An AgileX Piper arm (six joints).
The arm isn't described. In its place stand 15 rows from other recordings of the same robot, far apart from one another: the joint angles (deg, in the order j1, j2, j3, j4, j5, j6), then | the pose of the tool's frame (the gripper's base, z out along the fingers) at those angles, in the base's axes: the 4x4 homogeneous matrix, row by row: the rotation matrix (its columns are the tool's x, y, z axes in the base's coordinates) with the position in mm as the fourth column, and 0 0 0 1 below.
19.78, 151.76, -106.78, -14.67, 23.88, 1.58 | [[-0.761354, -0.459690, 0.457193, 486.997], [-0.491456, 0.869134, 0.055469, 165.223], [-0.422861, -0.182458, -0.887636, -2.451], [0, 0, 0, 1]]
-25.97, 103.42, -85.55, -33.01, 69.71, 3.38 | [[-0.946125, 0.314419, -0.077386, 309.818], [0.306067, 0.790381, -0.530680, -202.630], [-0.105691, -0.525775, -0.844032, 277.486], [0, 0, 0, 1]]
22.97, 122.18, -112.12, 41.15, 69.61, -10.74 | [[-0.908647, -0.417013, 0.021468, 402.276], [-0.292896, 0.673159, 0.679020, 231.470], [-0.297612, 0.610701, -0.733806, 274.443], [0, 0, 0, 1]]
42.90, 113.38, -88.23, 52.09, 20.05, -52.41 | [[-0.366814, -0.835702, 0.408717, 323.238], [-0.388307, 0.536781, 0.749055, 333.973], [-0.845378, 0.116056, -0.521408, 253.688], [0, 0, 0, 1]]
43.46, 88.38, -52.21, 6.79, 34.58, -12.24 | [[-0.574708, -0.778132, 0.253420, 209.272], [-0.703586, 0.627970, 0.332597, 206.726], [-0.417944, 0.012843, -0.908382, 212.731], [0, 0, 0, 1]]
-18.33, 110.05, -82.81, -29.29, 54.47, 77.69 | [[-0.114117, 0.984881, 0.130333, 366.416], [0.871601, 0.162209, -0.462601, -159.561], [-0.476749, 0.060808, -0.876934, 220.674], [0, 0, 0, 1]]
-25.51, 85.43, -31.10, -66.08, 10.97, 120.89 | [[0.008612, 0.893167, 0.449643, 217.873], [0.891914, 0.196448, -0.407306, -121.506], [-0.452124, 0.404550, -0.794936, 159.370], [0, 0, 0, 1]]
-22.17, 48.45, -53.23, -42.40, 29.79, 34.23 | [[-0.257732, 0.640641, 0.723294, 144.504], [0.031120, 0.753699, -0.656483, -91.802], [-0.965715, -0.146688, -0.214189, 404.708], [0, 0, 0, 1]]
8.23, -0.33, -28.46, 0.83, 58.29, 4.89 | [[-0.422982, -0.115469, 0.898751, -3.766], [0.032608, 0.989266, 0.142444, 0.588], [-0.905551, 0.089557, -0.414676, 279.967], [0, 0, 0, 1]]
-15.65, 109.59, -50.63, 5.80, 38.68, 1.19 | [[-0.930100, 0.366464, -0.024885, 283.109], [0.363930, 0.928596, 0.072560, -73.343], [0.049698, 0.058432, -0.997054, 95.542], [0, 0, 0, 1]]
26.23, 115.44, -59.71, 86.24, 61.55, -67.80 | [[-0.890983, -0.425906, -0.157333, 283.414], [-0.306452, 0.308425, 0.900534, 228.644], [-0.335017, 0.850575, -0.405321, 144.327], [0, 0, 0, 1]]
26.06, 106.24, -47.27, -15.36, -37.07, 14.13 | [[-0.293575, -0.561381, 0.773735, 323.123], [-0.109674, 0.823835, 0.556118, 174.191], [-0.949624, 0.078404, -0.303426, 165.859], [0, 0, 0, 1]]
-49.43, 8.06, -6.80, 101.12, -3.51, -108.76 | [[-0.071316, 0.794817, 0.602645, 38.312], [-0.120213, 0.592930, -0.796230, -53.153], [-0.990183, -0.129230, 0.053261, 243.955], [0, 0, 0, 1]]
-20.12, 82.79, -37.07, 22.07, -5.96, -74.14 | [[-0.627046, -0.198388, 0.753297, 263.148], [-0.610902, 0.725246, -0.317516, -100.184], [-0.483334, -0.659288, -0.575958, 208.672], [0, 0, 0, 1]]
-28.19, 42.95, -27.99, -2.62, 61.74, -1.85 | [[-0.861544, 0.437347, 0.257816, 85.493], [0.400630, 0.897602, -0.183864, -49.979], [-0.311829, -0.055118, -0.948538, 235.633], [0, 0, 0, 1]]
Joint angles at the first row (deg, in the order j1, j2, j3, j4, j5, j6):
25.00, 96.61, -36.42, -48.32, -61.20, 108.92
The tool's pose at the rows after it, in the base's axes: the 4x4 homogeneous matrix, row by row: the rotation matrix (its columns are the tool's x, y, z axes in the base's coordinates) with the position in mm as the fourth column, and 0 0 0 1 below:
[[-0.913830, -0.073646, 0.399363, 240.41], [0.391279, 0.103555, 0.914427, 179.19], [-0.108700, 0.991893, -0.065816, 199.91], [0, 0, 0, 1]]
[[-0.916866, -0.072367, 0.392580, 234.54], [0.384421, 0.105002, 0.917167, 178.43], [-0.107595, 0.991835, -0.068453, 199.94], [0, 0, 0, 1]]
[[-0.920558, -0.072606, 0.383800, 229.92], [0.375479, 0.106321, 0.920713, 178.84], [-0.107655, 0.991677, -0.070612, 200.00], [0, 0, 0, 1]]
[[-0.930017, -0.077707, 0.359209, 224.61], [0.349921, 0.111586, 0.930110, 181.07], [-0.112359, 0.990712, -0.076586, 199.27], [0, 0, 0, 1]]
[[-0.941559, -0.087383, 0.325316, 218.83], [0.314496, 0.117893, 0.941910, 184.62], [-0.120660, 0.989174, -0.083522, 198.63], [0, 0, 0, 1]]
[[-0.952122, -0.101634, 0.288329, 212.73], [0.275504, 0.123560, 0.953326, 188.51], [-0.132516, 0.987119, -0.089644, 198.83], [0, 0, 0, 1]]
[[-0.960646, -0.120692, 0.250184, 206.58], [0.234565, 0.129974, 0.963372, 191.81], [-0.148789, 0.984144, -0.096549, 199.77], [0, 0, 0, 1]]
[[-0.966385, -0.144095, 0.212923, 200.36], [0.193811, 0.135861, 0.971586, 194.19], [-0.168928, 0.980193, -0.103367, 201.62], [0, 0, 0, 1]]
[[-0.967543, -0.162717, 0.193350, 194.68], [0.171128, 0.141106, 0.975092, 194.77], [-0.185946, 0.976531, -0.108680, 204.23], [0, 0, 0, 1]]
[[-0.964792, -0.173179, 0.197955, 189.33], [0.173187, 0.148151, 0.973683, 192.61], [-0.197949, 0.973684, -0.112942, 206.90], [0, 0, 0, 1]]
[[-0.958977, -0.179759, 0.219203, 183.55], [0.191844, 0.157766, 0.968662, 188.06], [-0.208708, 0.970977, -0.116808, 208.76], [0, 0, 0, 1]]
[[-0.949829, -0.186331, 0.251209, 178.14], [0.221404, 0.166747, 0.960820, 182.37], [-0.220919, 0.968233, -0.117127, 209.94], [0, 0, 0, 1]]
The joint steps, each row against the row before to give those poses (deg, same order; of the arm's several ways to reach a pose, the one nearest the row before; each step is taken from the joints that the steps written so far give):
0.19, -1.07, 1.47, -0.16, -0.22, -0.09
0.34, -0.89, 1.15, -0.05, -0.06, -0.08
0.46, -0.61, 0.74, -0.09, -0.02, -0.06
0.69, -0.31, 0.49, -0.94, -0.15, -0.01
0.92, -0.20, 0.29, -1.33, -0.18, 0.00
1.02, -0.34, 0.17, -1.47, -0.11, 0.01
0.91, -0.51, 0.12, -1.73, -0.02, 0.01
0.77, -0.78, 0.14, -1.91, 0.05, 0.04
0.61, -1.17, 0.41, -1.04, 0.43, 0.00
0.35, -1.67, 0.99, 0.16, 0.89, -0.23
0.15, -2.03, 1.63, 1.08, 1.12, -0.72
0.03, -2.08, 1.89, 1.84, 1.07, -1.32

